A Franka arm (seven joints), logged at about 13 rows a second.
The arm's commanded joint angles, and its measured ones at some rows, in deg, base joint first. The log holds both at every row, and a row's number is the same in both.
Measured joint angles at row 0:
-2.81, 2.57, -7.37, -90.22, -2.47, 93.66, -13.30
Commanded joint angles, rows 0 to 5:
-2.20, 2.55, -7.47, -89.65, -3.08, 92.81, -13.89
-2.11, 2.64, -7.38, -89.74, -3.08, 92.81, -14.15
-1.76, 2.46, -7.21, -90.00, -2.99, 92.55, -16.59
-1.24, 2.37, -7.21, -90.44, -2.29, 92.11, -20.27
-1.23, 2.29, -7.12, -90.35, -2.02, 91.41, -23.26
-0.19, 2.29, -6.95, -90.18, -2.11, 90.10, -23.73
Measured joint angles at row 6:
-1.69, 2.61, -6.75, -90.45, -2.36, 92.16, -20.72
